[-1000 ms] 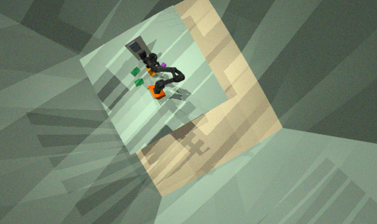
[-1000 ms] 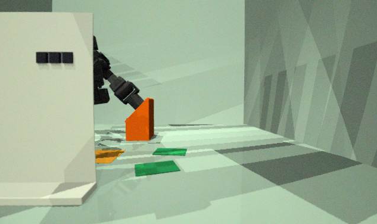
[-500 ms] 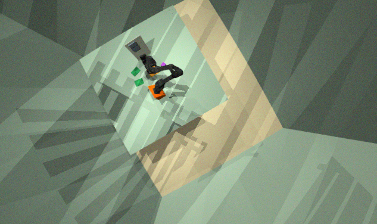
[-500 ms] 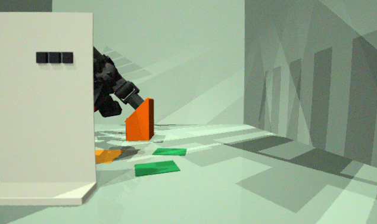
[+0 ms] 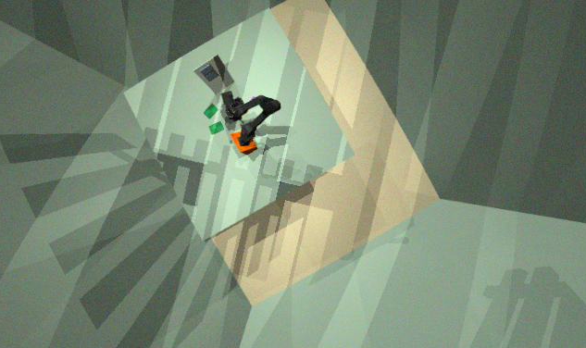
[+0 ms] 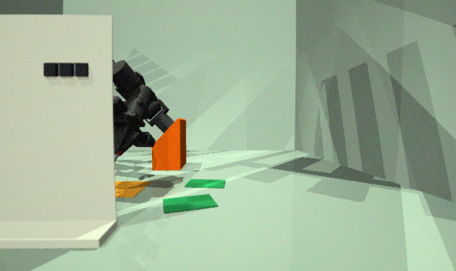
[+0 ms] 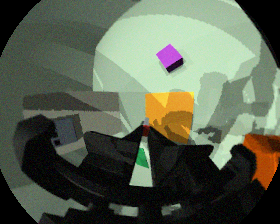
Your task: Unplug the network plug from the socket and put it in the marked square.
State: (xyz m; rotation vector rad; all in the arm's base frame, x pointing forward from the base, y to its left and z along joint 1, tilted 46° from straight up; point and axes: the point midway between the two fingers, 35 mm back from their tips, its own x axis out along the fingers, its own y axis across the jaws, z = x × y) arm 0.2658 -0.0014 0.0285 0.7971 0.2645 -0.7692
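Now: the orange marked square 8 cm below my gripper tip and 1 cm behind it. From my gripper tip the other things lie so: white panel (18 cm ahead, 6 cm above, 4 cm to the left); then plug (right at my gripper tip).
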